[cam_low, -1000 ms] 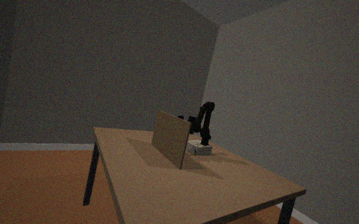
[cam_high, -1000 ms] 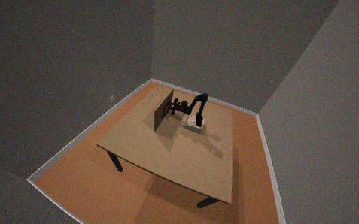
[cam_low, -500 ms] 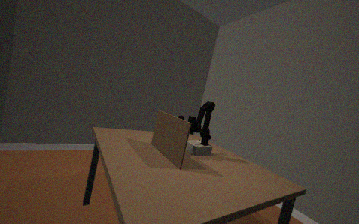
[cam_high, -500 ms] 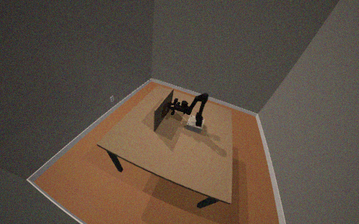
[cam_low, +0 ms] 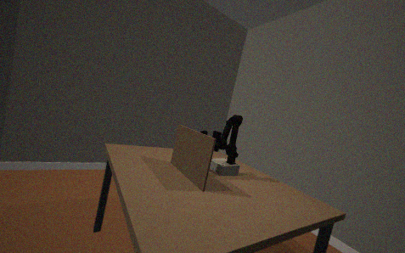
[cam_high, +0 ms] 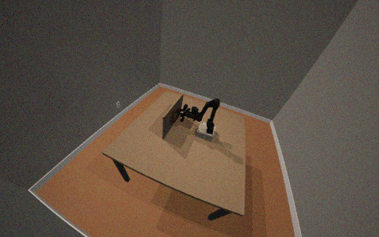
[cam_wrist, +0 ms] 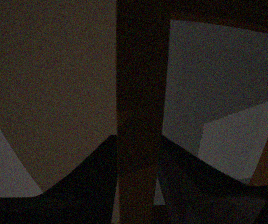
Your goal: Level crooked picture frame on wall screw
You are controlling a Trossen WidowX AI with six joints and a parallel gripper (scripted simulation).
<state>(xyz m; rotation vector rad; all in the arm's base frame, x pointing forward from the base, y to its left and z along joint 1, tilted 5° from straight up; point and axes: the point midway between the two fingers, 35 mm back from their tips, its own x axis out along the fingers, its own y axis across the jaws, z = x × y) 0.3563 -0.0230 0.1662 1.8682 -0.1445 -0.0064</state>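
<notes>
The picture frame lies 50 mm below my gripper tip and 20 mm to the left of it. Round my gripper tip: wall panel (70 mm below, 20 mm ahead, 10 mm to the left).
</notes>
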